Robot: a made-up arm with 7 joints. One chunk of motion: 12 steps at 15 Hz.
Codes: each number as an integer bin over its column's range. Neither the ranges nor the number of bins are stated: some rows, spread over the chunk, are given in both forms.
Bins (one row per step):
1: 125 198 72 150 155 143 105
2: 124 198 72 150 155 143 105
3: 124 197 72 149 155 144 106
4: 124 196 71 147 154 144 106
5: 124 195 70 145 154 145 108
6: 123 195 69 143 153 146 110
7: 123 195 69 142 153 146 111
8: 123 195 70 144 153 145 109
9: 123 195 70 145 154 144 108
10: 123 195 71 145 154 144 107
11: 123 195 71 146 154 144 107
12: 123 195 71 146 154 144 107
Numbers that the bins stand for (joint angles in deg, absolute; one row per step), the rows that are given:
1: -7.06 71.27 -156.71 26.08 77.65 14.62 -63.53
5: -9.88 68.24 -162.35 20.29 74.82 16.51 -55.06
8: -12.71 68.24 -162.35 19.13 72.00 16.51 -52.24
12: -12.71 68.24 -159.53 21.45 74.82 15.57 -57.88
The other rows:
2: -9.88 71.27 -156.71 26.08 77.65 14.62 -63.53
3: -9.88 70.26 -156.71 24.92 77.65 15.57 -60.71
4: -9.88 69.25 -159.53 22.61 74.82 15.57 -60.71
6: -12.71 68.24 -165.18 17.97 72.00 17.46 -49.41
7: -12.71 68.24 -165.18 16.81 72.00 17.46 -46.59
9: -12.71 68.24 -162.35 20.29 74.82 15.57 -55.06
10: -12.71 68.24 -159.53 20.29 74.82 15.57 -57.88
11: -12.71 68.24 -159.53 21.45 74.82 15.57 -57.88

